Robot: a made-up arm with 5 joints. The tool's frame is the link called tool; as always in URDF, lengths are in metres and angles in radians. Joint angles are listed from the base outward. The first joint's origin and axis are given. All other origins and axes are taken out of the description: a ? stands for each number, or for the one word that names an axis. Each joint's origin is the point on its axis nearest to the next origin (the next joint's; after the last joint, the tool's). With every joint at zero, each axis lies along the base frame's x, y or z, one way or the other. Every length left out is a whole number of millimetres.
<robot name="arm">
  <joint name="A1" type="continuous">
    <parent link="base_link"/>
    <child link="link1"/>
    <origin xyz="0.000 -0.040 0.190"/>
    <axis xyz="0 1 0"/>
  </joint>
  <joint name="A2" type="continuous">
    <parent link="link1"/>
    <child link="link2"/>
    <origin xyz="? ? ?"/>
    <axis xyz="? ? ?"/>
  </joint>
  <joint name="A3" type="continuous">
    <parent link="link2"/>
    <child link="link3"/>
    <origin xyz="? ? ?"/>
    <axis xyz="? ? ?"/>
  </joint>
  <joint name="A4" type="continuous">
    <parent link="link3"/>
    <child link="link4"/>
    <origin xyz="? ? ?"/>
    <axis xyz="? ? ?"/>
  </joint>
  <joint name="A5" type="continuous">
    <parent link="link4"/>
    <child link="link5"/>
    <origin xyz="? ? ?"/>
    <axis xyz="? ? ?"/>
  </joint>
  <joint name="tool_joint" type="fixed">
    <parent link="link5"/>
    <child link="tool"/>
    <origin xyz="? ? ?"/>
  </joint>
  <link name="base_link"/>
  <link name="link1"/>
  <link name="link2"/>
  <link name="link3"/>
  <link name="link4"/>
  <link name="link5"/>
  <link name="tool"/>
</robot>
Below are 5 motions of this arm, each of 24 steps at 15 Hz.
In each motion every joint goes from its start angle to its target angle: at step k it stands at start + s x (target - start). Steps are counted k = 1, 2, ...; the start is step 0. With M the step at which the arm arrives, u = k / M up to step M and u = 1 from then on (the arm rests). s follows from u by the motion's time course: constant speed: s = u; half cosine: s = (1 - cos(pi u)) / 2; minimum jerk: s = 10 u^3 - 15 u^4 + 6 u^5.
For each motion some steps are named. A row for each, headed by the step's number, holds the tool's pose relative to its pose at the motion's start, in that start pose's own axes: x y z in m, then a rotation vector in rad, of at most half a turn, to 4 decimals.
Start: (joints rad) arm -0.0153 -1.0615 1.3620 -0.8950 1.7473
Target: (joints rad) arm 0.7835 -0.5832 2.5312 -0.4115 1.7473
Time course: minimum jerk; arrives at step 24
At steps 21, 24:
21: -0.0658 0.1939 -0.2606 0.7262 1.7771 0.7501
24: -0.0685 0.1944 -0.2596 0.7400 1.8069 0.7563

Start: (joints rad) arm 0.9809 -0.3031 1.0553 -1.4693 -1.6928
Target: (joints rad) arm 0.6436 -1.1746 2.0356 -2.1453 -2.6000
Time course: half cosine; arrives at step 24
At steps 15, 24:
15: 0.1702 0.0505 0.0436 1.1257 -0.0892 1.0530
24: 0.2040 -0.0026 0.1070 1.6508 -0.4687 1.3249

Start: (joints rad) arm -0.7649 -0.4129 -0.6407 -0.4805 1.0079
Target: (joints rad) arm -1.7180 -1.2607 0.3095 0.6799 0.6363
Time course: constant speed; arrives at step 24
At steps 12, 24:
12: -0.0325 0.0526 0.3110 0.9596 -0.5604 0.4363
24: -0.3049 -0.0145 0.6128 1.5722 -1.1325 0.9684

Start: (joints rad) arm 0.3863 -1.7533 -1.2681 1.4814 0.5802
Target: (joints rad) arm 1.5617 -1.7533 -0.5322 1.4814 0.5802
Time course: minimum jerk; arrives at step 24
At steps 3, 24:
3: -0.0096 -0.0073 0.0003 0.0001 -0.0012 -0.0305
24: -0.7004 0.1649 -0.0301 0.0677 -0.1304 -1.8975

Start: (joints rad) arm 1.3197 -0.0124 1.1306 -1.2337 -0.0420
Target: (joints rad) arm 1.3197 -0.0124 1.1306 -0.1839 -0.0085
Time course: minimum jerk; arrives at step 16
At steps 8, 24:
8: 0.0107 -0.0027 0.1125 -0.0176 -0.5246 -0.0164
24: -0.0356 -0.0030 0.2145 -0.0265 -1.0495 -0.0304

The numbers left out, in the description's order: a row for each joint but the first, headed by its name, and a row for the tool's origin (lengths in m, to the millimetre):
A2: xyz 0.050 0.000 0.070, axis 0 0 -1
A3: xyz 0.270 -0.230 0.000, axis 1 0 0
A4: xyz 0.000 -0.140 0.040, axis 0 -1 0
A5: xyz 0.070 0.000 -0.080, axis 0 0 -1
tool: xyz 0.130 -0.120 0.000

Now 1 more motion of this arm.
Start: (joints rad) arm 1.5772 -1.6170 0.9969 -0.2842 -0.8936
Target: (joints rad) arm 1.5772 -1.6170 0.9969 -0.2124 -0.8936
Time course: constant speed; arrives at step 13
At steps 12, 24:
12: 0.0030 -0.0037 0.0164 -0.0517 -0.0415 0.0000
24: 0.0032 -0.0040 0.0178 -0.0560 -0.0450 0.0000

